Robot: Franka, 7 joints.
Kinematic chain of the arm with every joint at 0, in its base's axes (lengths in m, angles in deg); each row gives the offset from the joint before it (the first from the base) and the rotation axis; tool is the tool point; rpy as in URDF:
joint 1: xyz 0 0 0.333 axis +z
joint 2: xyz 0 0 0 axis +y
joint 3: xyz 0 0 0.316 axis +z
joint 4: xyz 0.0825 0 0 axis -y
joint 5: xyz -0.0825 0 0.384 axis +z
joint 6: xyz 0 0 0 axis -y
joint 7: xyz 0.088 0 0 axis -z
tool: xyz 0 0 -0.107 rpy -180 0 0
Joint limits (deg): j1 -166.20..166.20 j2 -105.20..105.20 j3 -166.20..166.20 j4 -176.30..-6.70 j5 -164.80..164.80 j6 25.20..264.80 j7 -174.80..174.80
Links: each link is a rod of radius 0.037 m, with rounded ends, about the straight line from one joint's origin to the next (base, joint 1, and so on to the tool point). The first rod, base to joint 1, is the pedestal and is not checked.
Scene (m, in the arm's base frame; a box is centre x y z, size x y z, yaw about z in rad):
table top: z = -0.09
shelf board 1: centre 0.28 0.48 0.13 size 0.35 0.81 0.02 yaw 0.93
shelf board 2: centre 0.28 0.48 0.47 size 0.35 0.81 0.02 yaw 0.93
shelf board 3: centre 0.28 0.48 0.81 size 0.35 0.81 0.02 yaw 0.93
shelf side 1: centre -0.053 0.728 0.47 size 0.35 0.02 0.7 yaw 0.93
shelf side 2: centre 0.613 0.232 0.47 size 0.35 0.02 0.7 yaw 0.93
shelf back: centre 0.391 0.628 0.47 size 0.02 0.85 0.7 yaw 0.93
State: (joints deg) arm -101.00 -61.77 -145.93 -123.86 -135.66 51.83 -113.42
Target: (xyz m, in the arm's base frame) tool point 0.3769 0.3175 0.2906
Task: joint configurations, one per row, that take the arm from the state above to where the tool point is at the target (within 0.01 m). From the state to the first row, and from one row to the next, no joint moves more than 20 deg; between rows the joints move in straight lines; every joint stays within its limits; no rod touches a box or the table.
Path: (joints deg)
1: -81.89 -53.92 -126.73 -130.42 -130.93 50.51 -113.42
2: -62.79 -46.06 -107.54 -136.97 -126.20 49.19 -113.42
3: -43.68 -38.21 -88.34 -143.52 -121.46 47.87 -113.42
4: -24.57 -30.36 -69.15 -150.08 -116.73 46.54 -113.42
5: -5.47 -22.51 -49.95 -156.64 -112.00 45.22 -113.42
6: 13.64 -14.65 -30.76 -163.19 -107.27 43.90 -113.42
7: 32.75 -6.80 -11.56 -169.74 -102.53 42.58 -113.42
8: 51.85 1.05 7.63 -176.30 -97.80 41.26 -113.42
9: 49.90 3.39 5.69 -169.16 -114.55 50.17 -113.42
10: 47.94 5.73 3.75 -162.03 -131.30 59.08 -113.42
11: 45.99 8.07 1.81 -154.89 -148.05 67.99 -113.42
12: 44.03 10.42 -0.13 -147.75 -164.80 76.91 -113.42

